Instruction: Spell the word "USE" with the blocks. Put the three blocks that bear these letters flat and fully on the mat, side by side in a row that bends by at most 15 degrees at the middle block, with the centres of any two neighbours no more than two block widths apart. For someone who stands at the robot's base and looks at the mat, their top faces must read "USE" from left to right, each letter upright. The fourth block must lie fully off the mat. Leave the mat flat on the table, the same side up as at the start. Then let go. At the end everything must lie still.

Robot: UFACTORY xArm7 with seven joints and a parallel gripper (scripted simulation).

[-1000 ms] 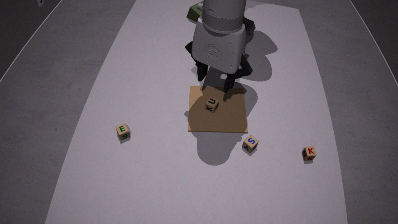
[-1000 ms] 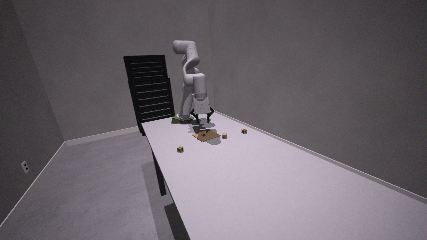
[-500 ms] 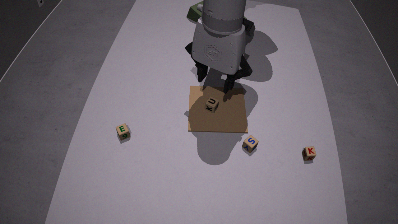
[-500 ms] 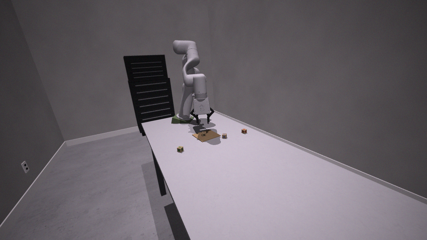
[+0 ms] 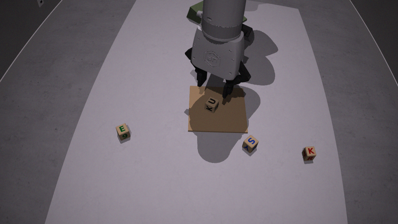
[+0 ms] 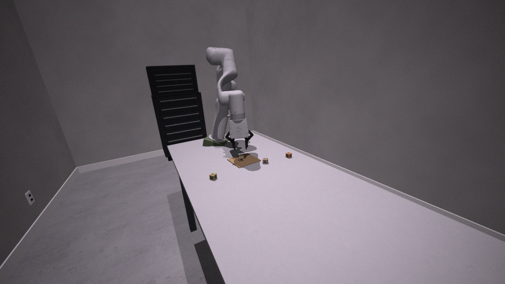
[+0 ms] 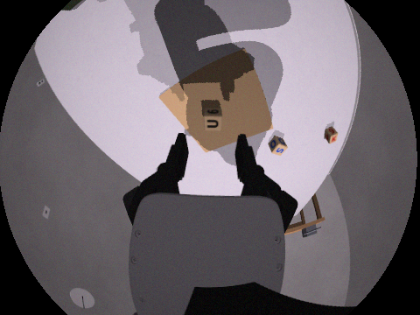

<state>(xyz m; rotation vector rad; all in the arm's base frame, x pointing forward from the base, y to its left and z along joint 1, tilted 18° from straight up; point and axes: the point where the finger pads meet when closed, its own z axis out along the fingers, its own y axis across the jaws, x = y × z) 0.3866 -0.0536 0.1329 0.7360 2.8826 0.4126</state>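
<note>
My gripper is now 70 mm above the U block. The rest, counted from my hand: tan mat 90 mm below, 10 mm to the left; then S block 110 mm ahead, 90 mm to the left, 80 mm below; then E block 200 mm to the right, 100 mm ahead, 80 mm below.
</note>
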